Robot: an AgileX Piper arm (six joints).
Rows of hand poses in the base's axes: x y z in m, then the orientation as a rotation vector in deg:
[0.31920, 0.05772, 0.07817, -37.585, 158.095, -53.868]
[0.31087, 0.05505, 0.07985, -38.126, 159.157, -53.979]
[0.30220, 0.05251, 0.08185, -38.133, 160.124, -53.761]
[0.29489, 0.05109, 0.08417, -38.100, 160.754, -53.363]
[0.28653, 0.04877, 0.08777, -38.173, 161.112, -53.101]
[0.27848, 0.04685, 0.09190, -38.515, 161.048, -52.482]
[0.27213, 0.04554, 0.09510, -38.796, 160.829, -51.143]
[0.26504, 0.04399, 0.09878, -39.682, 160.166, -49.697]
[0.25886, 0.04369, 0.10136, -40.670, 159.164, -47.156]
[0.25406, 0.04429, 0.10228, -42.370, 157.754, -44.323]
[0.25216, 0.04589, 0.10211, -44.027, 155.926, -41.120]
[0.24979, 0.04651, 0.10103, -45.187, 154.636, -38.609]
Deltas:
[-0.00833, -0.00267, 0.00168, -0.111, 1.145, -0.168]
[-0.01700, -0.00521, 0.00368, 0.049, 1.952, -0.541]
[-0.02431, -0.00663, 0.00600, 0.327, 2.431, -0.767]
[-0.03267, -0.00895, 0.00960, 0.499, 2.736, -0.841]
[-0.04072, -0.01087, 0.01373, 0.881, 2.742, -0.542]
[-0.04707, -0.01218, 0.01693, 1.752, 2.511, -0.109]
[-0.05416, -0.01373, 0.02061, 2.637, 2.141, 0.854]
[-0.06034, -0.01403, 0.02319, 4.257, 1.434, 2.172]
[-0.06514, -0.01343, 0.02411, 6.014, 0.700, 4.097]
[-0.06704, -0.01183, 0.02394, 8.046, -0.369, 6.243]
[-0.06941, -0.01121, 0.02286, 9.666, -1.093, 7.791]

